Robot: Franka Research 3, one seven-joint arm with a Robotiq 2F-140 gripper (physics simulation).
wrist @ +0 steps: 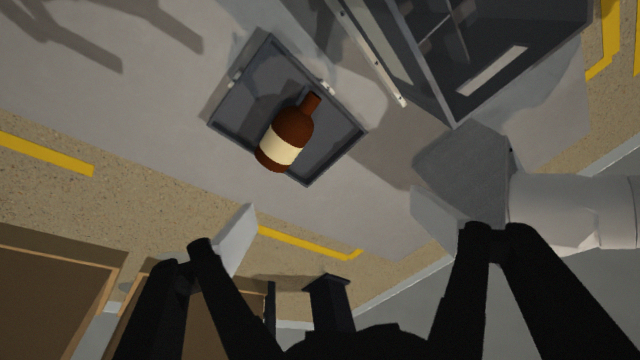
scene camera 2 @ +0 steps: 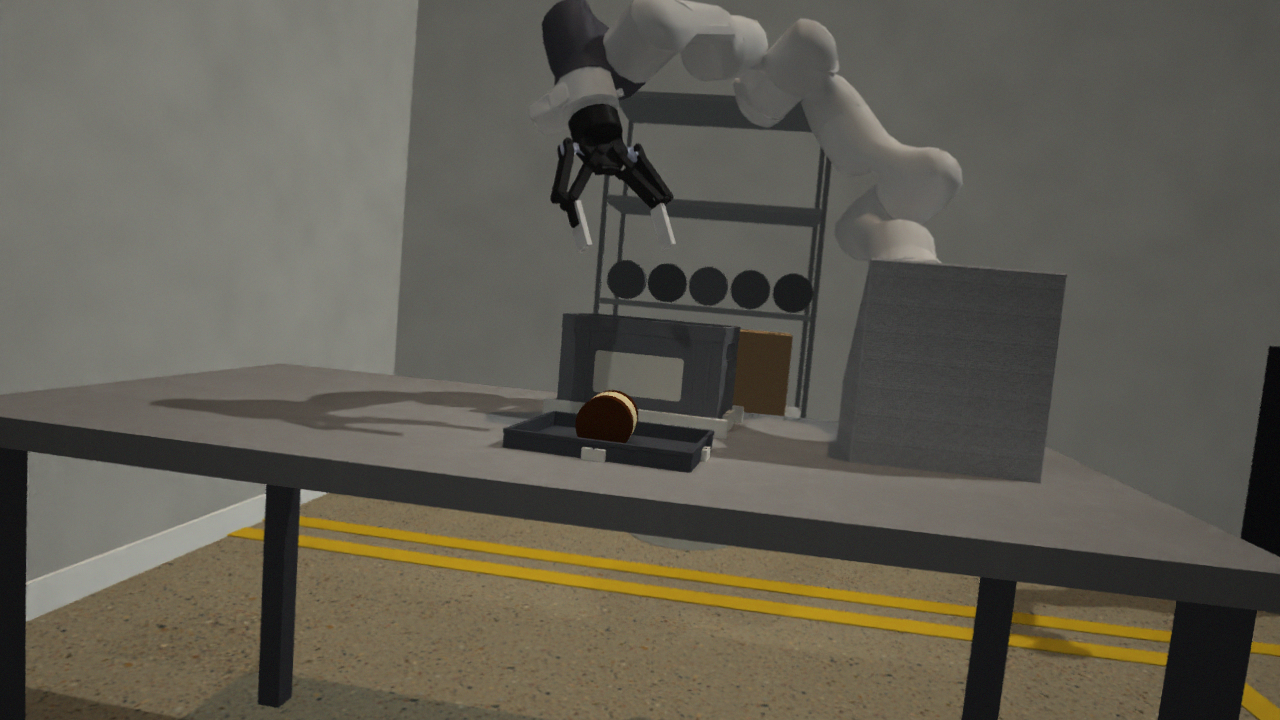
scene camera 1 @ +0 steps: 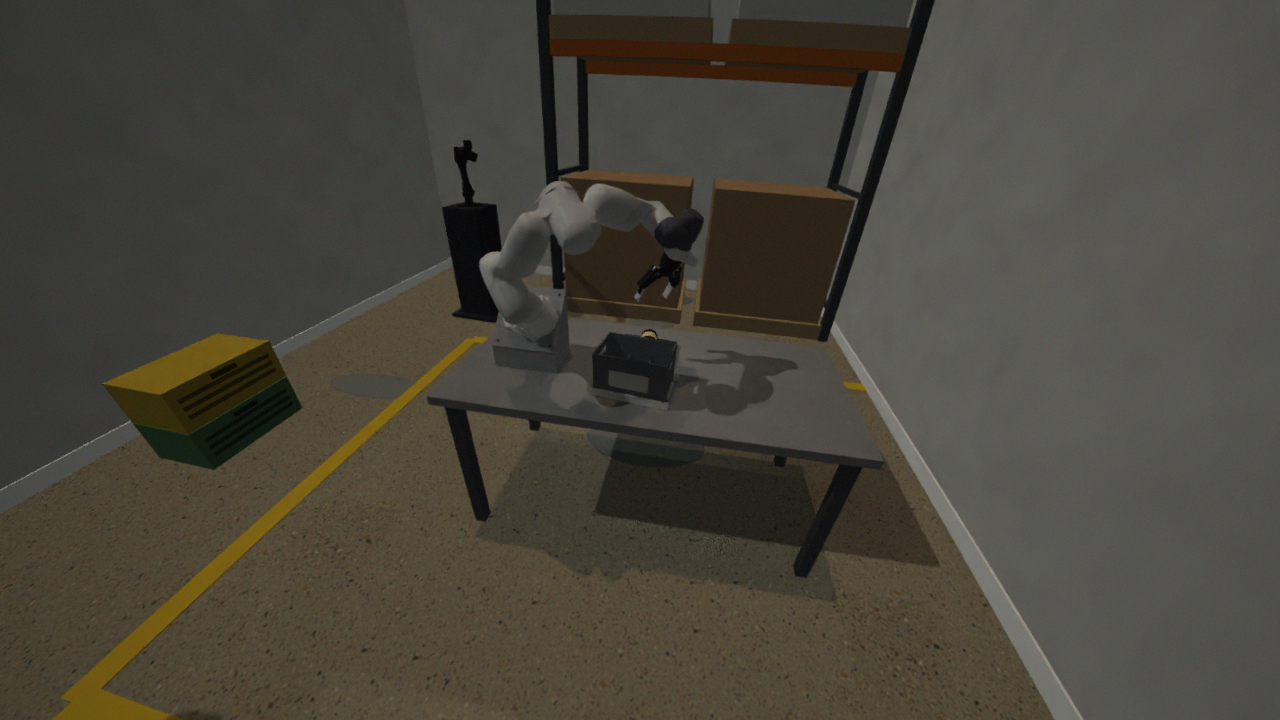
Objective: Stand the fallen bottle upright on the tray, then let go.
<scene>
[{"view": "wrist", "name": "my gripper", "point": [332, 208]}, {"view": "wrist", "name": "brown bottle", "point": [293, 126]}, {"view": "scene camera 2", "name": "my gripper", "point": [628, 247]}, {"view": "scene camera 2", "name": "brown bottle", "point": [612, 415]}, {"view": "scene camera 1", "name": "my gripper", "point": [650, 297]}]
</scene>
